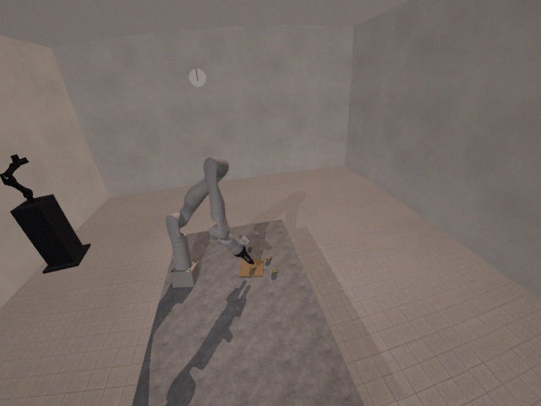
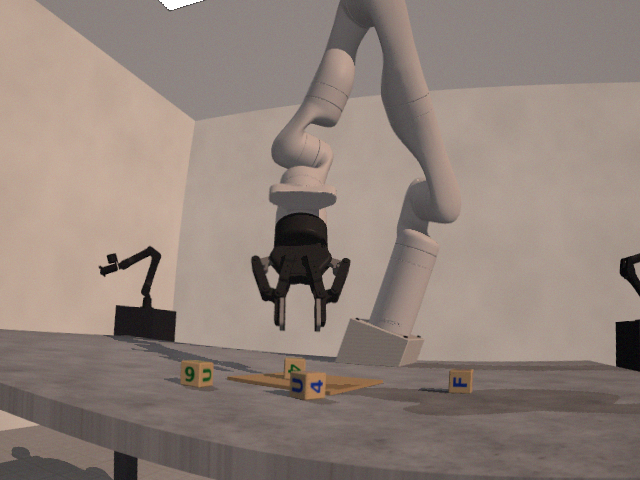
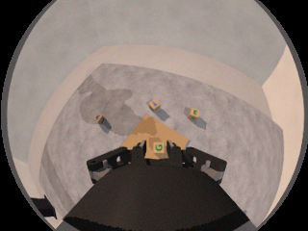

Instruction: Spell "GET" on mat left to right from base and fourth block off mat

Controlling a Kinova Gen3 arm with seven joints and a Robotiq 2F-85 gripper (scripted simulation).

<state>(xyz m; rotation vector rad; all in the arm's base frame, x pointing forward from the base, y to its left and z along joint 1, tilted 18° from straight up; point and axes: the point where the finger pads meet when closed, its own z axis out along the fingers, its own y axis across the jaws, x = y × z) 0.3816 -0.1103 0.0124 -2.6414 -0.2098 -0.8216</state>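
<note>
Now: the mat 80 mm below my hand, 20 mm to the left of it and 10 mm ahead of it. The rest, counted from my hand: E block 120 mm ahead, 80 mm to the right, 70 mm below; F block 200 mm to the left, 70 mm below, 40 mm ahead.
</note>
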